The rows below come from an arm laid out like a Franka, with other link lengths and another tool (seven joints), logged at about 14 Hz.
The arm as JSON. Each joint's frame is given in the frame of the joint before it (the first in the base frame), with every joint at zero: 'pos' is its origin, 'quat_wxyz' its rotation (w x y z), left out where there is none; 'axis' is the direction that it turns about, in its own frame. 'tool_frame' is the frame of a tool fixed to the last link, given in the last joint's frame.
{
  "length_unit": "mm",
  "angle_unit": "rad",
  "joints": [
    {
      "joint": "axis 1",
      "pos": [
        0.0,
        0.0,
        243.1
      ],
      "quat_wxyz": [
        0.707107,
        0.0,
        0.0,
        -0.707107
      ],
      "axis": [
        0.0,
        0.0,
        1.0
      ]
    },
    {
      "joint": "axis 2",
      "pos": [
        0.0,
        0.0,
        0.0
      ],
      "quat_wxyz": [
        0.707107,
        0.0,
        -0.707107,
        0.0
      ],
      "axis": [
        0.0,
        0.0,
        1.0
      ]
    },
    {
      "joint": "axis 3",
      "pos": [
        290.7,
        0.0,
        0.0
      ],
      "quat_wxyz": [
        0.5,
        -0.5,
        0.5,
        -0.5
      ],
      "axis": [
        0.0,
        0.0,
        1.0
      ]
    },
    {
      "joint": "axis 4",
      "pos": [
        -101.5,
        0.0,
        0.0
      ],
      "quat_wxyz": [
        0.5,
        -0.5,
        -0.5,
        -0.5
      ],
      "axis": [
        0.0,
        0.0,
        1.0
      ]
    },
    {
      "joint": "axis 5",
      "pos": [
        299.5,
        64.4,
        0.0
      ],
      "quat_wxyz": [
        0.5,
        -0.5,
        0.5,
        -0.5
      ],
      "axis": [
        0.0,
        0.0,
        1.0
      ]
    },
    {
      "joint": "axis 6",
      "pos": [
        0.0,
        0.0,
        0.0
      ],
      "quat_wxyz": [
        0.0,
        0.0,
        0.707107,
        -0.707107
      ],
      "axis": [
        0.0,
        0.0,
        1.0
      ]
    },
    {
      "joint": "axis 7",
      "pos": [
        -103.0,
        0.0,
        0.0
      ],
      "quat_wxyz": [
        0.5,
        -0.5,
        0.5,
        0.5
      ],
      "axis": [
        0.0,
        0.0,
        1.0
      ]
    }
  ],
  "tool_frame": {
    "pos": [
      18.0,
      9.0,
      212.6
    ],
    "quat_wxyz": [
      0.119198,
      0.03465,
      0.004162,
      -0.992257
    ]
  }
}
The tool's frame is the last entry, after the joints.
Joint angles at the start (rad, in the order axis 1, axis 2, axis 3, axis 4, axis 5, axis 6, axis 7):
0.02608 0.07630 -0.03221 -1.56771 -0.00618 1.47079 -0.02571
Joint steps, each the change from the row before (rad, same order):
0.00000 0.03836 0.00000 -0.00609 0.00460 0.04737 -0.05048
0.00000 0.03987 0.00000 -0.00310 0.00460 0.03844 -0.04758
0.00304 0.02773 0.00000 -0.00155 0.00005 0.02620 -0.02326
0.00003 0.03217 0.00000 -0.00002 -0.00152 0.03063 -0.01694
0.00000 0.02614 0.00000 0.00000 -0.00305 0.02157 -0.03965
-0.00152 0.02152 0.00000 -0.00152 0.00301 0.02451 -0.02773
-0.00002 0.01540 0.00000 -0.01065 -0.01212 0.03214 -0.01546
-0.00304 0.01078 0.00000 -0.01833 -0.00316 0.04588 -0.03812
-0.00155 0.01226 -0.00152 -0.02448 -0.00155 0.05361 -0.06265
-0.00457 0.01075 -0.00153 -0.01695 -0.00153 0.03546 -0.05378
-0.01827 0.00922 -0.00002 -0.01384 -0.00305 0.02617 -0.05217
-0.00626 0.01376 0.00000 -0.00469 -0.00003 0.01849 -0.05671
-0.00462 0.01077 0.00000 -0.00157 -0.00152 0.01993 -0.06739
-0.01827 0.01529 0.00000 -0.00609 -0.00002 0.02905 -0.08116
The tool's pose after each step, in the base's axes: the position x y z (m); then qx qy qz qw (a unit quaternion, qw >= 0). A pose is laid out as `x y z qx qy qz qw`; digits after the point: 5 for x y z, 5 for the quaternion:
0.51215 0.01554 0.32074 0.64399 -0.75875 -0.03076 0.09289
0.52215 0.01691 0.30194 0.66186 -0.74321 -0.03444 0.09163
0.52875 0.01869 0.28870 0.67155 -0.73435 -0.03548 0.09215
0.53665 0.01851 0.27371 0.67781 -0.72849 -0.03541 0.09287
0.54145 0.01812 0.26117 0.69227 -0.71454 -0.03643 0.09417
0.54648 0.01805 0.25069 0.70156 -0.70570 -0.03739 0.09164
0.55081 0.01567 0.24029 0.70787 -0.69947 -0.03119 0.09320
0.55572 0.01354 0.23074 0.72082 -0.68718 -0.02493 0.08706
0.55988 0.01177 0.21875 0.74174 -0.66564 -0.01923 0.07984
0.56185 0.00820 0.20910 0.75793 -0.64766 -0.01668 0.07616
0.56244 -0.00257 0.20077 0.76936 -0.63426 -0.01597 0.07439
0.56344 -0.00613 0.19279 0.78536 -0.61455 -0.01691 0.07247
0.56547 -0.00914 0.18774 0.80474 -0.58948 -0.01444 0.06853
0.56735 -0.01980 0.17916 0.82328 -0.56392 -0.01275 0.06362

